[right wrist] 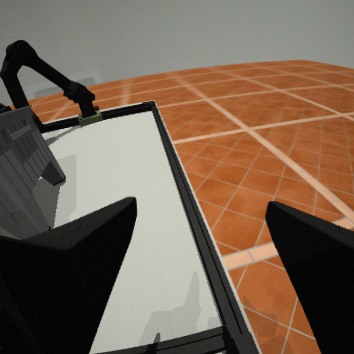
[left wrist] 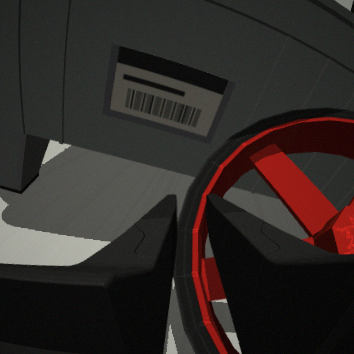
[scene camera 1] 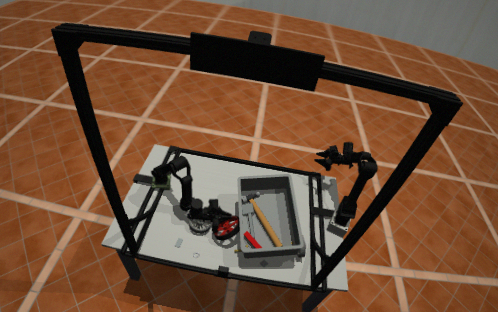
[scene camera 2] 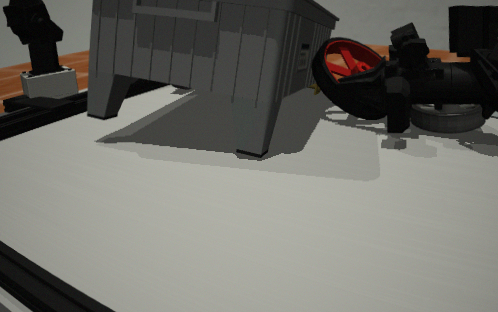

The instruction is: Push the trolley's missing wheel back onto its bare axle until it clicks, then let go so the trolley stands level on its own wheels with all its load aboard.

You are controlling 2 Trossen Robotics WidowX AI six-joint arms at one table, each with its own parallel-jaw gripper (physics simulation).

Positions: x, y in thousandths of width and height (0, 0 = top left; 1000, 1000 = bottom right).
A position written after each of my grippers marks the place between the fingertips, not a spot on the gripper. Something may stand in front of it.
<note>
My left gripper (scene camera 2: 676, 274) grips a red-spoked wheel (scene camera 2: 648, 229). My right gripper (right wrist: 569, 586) is open, with nothing in its grasp. Also in view: a grey trolley (scene camera 2: 519, 194).
The red-spoked wheel also shows in the left wrist view (left wrist: 742, 411). The grey trolley shows as well in the right wrist view (right wrist: 95, 448), in the left wrist view (left wrist: 468, 256) and in scene camera 1 (scene camera 1: 557, 646). My left gripper shows as well in the left wrist view (left wrist: 538, 572). The right wrist view misses the red-spoked wheel: it is out of frame.
</note>
